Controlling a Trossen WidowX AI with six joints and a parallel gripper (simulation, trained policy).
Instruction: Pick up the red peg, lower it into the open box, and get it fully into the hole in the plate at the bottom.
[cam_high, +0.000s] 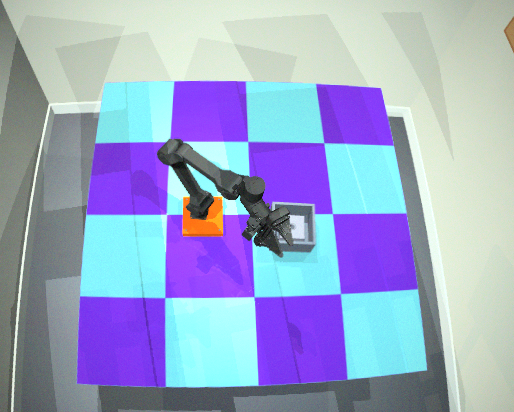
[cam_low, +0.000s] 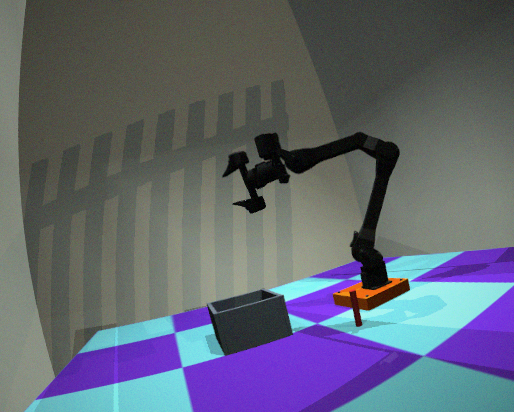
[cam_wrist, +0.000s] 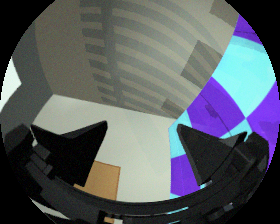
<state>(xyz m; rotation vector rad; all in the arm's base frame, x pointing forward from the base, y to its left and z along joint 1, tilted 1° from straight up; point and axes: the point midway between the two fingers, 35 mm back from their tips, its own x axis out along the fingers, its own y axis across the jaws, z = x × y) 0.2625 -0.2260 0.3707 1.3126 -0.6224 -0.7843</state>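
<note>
My gripper tip is now 38 cm to the right of the red peg, 36 cm above it and 14 cm past it. Also, from my gripper tip: pale plate (36 cm below, 21 cm to the left, 7 cm ahead); then grey box (38 cm below, 21 cm to the left, 7 cm ahead).
</note>
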